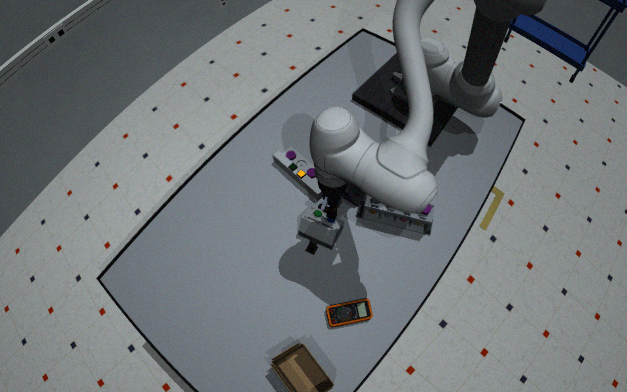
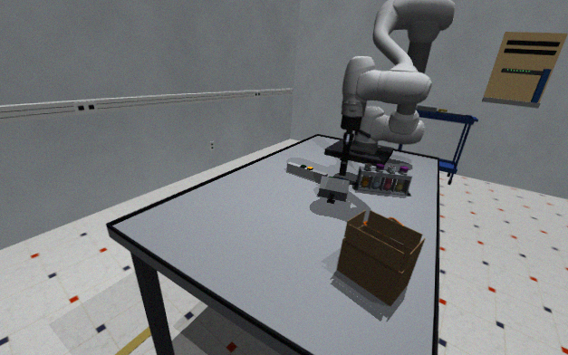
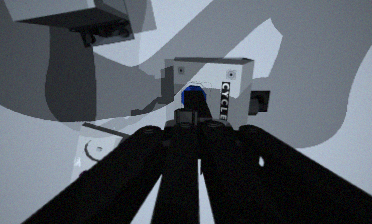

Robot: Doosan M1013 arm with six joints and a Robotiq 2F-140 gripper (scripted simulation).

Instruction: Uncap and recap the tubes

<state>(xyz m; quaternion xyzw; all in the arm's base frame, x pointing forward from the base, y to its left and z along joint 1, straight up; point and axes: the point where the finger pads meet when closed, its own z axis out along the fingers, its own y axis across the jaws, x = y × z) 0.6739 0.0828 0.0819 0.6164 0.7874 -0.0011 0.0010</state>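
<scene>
Now: hand 5 cm above the blue key. The rest, counted from my hand: green key (1 cm ahead, 4 cm to the right, 5 cm below); then key housing (2 cm ahead, 2 cm to the right, 7 cm below); then purple cap (15 cm behind, 12 cm to the left, 1 cm below).
</scene>
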